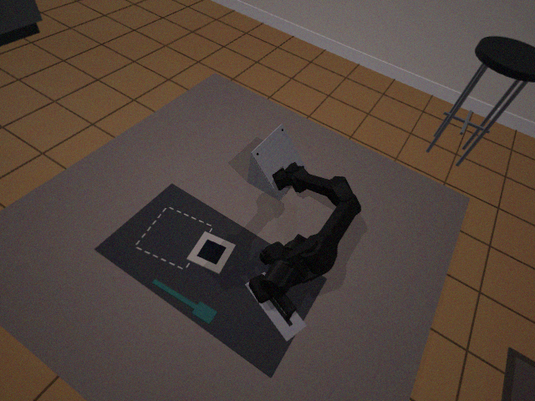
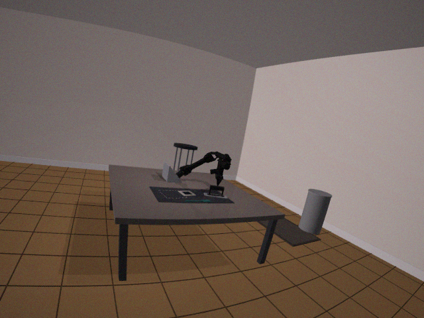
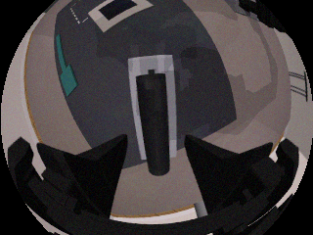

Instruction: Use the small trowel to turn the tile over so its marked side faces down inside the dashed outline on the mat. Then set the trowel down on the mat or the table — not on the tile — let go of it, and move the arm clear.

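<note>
Now: gripper tip 30 mm short of the dark mat, 220 mm to the left of it and 120 mm above it. Also, from my gripper tip: tile: 10 mm ahead, 260 mm to the right, 90 mm below; teal trowel: 170 mm ahead, 180 mm to the right, 90 mm below.
</note>
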